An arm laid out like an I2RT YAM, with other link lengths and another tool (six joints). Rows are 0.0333 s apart.
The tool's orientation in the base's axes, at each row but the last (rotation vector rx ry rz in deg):
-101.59 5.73 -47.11
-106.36 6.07 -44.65
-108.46 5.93 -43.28
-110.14 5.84 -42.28
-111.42 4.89 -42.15
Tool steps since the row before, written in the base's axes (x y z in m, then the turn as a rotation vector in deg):
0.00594 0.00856 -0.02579 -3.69 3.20 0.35
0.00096 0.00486 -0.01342 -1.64 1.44 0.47
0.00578 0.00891 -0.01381 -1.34 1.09 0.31
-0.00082 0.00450 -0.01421 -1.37 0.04 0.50
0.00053 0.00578 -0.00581 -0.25 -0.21 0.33
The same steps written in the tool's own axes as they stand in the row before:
-0.01170 0.02115 0.01377 -4.06 -2.70 0.44
-0.00748 0.00974 0.00734 -1.67 -1.48 0.14
-0.00521 0.00931 0.01378 -1.36 -1.11 0.06
-0.00875 0.00975 0.00716 -0.90 -0.78 -0.84
-0.00433 0.00219 0.00662 0.02 -0.24 -0.40

